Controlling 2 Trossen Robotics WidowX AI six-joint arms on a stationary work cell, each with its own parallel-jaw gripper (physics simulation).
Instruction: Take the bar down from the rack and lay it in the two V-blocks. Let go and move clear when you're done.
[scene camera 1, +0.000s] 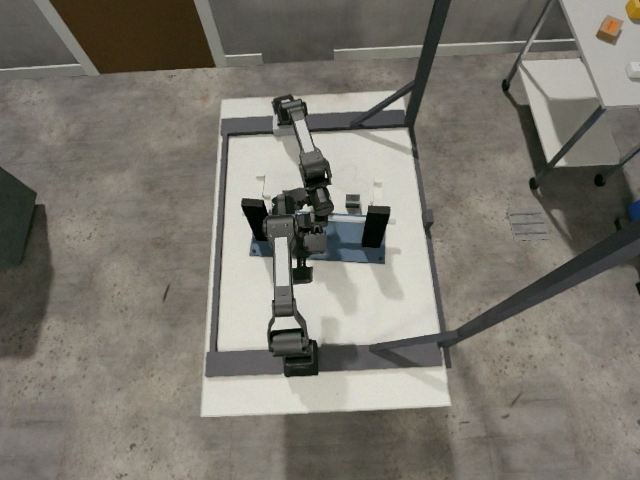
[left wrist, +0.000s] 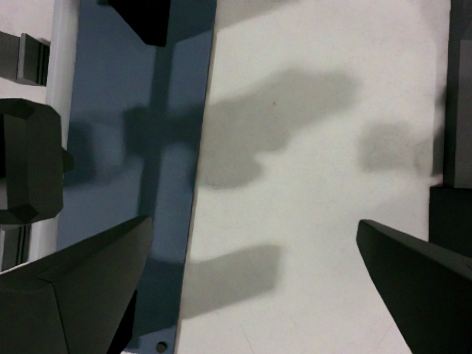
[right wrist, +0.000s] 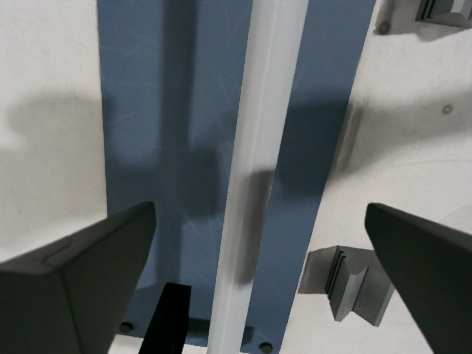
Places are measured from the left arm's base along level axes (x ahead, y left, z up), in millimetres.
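Pixels of known places: left gripper, fingertip midpoint: (scene camera 1: 310, 256) (left wrist: 254, 228); right gripper, fingertip midpoint: (right wrist: 260, 213); left arm's base, origin of the base link: (scene camera 1: 300, 357).
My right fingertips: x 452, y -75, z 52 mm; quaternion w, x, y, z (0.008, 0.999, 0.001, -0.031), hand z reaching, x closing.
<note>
For each thing: its top centre in the pictures, then the offset to it from my right fingertips. "spot": a spot on its surface instead. Level surfaces: height alone.
- pale bar, middle of its top: (right wrist: 249, 198) (left wrist: 44, 161) (scene camera 1: 318, 216) 5 mm back, 1 mm right, 15 mm down
- blue base, its level: 117 mm down
- V-block, surface spot: (scene camera 1: 353, 200) spot: 92 mm ahead, 130 mm right, 100 mm down
A pale bar (scene camera 1: 347, 219) (left wrist: 62, 60) (right wrist: 265, 100) rests on the rack above the blue base (scene camera 1: 330, 255) (left wrist: 115, 60) (right wrist: 215, 50), whose black uprights (scene camera 1: 254, 217) (right wrist: 167, 315) stand at its ends. Grey V-blocks (left wrist: 32, 60) (right wrist: 360, 285) stand beside the base; one V-block (scene camera 1: 353, 200) shows in scene camera 1. My left gripper (scene camera 1: 302, 249) (left wrist: 254, 228) is open and empty, pointing down over the base's lower edge, off the bar. My right gripper (right wrist: 260, 213) is open over the bar, which passes between its fingertips in the picture; its height above the bar is unclear.
My two arms are close together over the rack's left half and hide part of the bar. White brackets (scene camera 1: 262, 187) (scene camera 1: 377, 191) stick out behind the uprights. A dark frame (scene camera 1: 330, 121) borders the table, with slanting posts at the right.
</note>
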